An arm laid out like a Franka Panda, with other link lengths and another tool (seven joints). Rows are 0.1 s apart.
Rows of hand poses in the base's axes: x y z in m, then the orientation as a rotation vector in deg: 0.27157, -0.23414, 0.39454, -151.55, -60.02, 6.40; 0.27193, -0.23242, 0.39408, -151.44, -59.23, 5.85; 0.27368, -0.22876, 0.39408, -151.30, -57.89, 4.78; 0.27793, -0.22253, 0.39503, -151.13, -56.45, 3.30; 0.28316, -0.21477, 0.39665, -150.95, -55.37, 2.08; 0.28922, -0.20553, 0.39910, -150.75, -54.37, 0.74; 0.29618, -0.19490, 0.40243, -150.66, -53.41, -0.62; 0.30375, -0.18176, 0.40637, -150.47, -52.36, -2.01
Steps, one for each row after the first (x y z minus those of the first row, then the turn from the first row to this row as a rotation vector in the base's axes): 0.00036, 0.00172, -0.00046, 0.47, -0.13, -0.55; 0.00211, 0.00538, -0.00046, 1.26, -0.46, -1.51; 0.00636, 0.01161, 0.00049, 2.21, -1.04, -2.57; 0.01159, 0.01937, 0.00211, 2.98, -1.53, -3.38; 0.01765, 0.02861, 0.00456, 3.77, -2.11, -4.14; 0.02461, 0.03924, 0.00789, 4.45, -2.76, -4.90; 0.03218, 0.05238, 0.01183, 5.23, -3.40, -5.71
